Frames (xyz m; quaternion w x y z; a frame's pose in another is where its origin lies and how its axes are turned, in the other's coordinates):
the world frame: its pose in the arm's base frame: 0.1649 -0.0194 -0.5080 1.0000 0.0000 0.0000 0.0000
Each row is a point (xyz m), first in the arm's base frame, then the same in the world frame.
Working: the arm's base frame: its pose in the world frame: -0.1649 0.0194 0.5080 1.0000 0.0000 0.0000 0.0000

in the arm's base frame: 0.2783 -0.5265 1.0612
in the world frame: 0.1134 -0.5071 1.5692
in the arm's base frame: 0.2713 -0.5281 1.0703
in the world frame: 0.1064 -0.5087 1.5783
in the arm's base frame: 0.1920 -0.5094 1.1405
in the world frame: 0.0271 -0.4900 1.6485
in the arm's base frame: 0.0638 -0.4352 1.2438
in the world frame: -0.1011 -0.4158 1.7518
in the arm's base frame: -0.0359 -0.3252 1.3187
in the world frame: -0.2008 -0.3058 1.8267
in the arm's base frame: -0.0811 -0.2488 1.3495
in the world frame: -0.2460 -0.2294 1.8575
